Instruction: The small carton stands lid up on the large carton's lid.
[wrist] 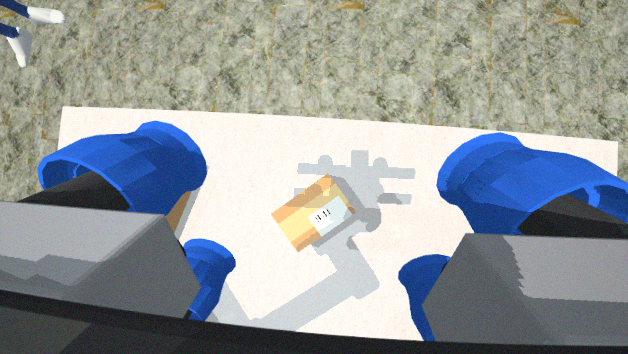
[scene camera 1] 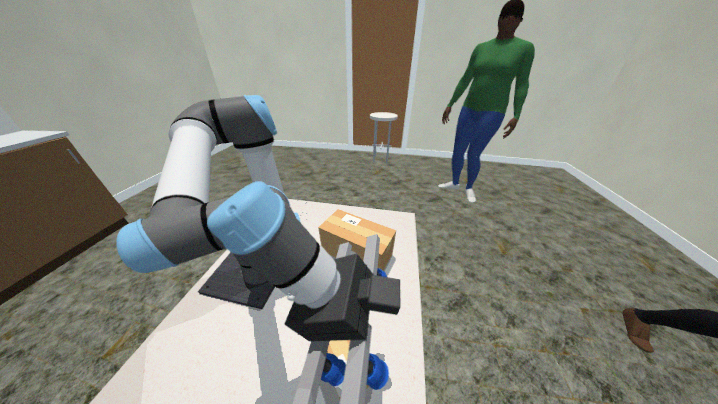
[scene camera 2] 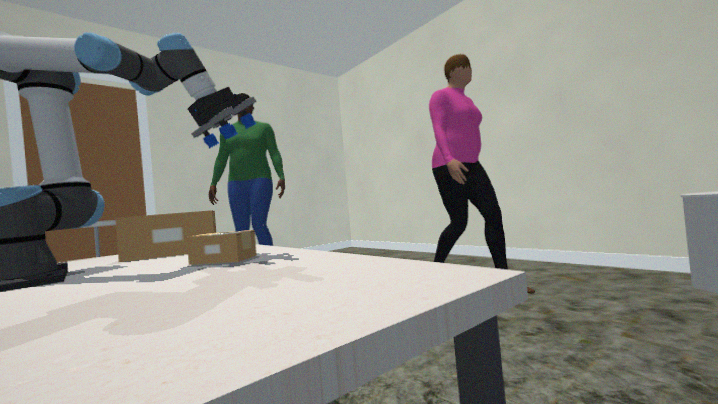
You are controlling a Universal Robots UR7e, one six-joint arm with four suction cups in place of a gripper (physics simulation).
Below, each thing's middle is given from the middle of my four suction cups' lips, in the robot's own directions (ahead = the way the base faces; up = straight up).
The small carton (scene camera 2: 224, 247) lies 4 cm behind my suction cup, 2 cm to the left of it and 33 cm below it. The rest, counted from my suction cup: large carton (scene camera 2: 152, 236) 8 cm behind, 46 cm to the left, 30 cm below.
